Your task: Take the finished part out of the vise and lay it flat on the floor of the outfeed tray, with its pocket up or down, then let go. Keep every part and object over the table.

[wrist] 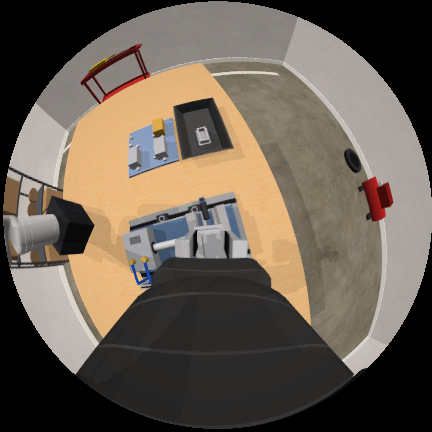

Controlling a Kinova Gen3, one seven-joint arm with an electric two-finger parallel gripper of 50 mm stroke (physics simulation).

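Frame: origin at the arm's base, x back, y right, z up, level; centimetres.
Where they show: gripper, fingertip midpoint: (210,239); arm's base at its link origin: (52,227).
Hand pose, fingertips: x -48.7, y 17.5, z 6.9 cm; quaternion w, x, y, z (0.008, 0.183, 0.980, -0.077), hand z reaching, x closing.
Each offset is from my fingertips to the top centre of the thing. "spot": to the spot under its first point.
My gripper (210,239) is shut on the finished part @[dz +1.5, dx +0.4, dy +1.2 cm] (211,242), a light grey block, near the bottom middle of the wrist view. The part appears to be held above the vise @[dz -11.9, dx +7.3, dy -1.1 cm] (172,230), whose blue bed and grey jaws show behind and beside the fingers. The part's lower end is hidden by the gripper body, so its gap to the jaws is hard to tell. The dark outfeed tray (181,135) stands on the table beyond the vise. Another light grey part @[dz -17.1, dx -6.5, dy -27.3 cm] (204,143) with a rectangular pocket facing up lies on its floor.
A blue plate @[dz -21.0, dx +9.7, dy -34.3 cm] (142,136) left of the tray carries two grey blocks @[dz -17.4, dx +15.2, dy -30.3 cm] (134,157) @[dz -17.4, dx +6.2, dy -29.3 cm] (160,147) and a yellow block @[dz -17.4, dx +5.3, dy -38.4 cm] (158,126). Blue hoses @[spot: dz -11.0, dx +18.6, dy +2.3 cm] (135,274) stand at the vise's left end. A black box-shaped object (72,226) juts in at the left. The table's right edge runs beside the vise and tray.
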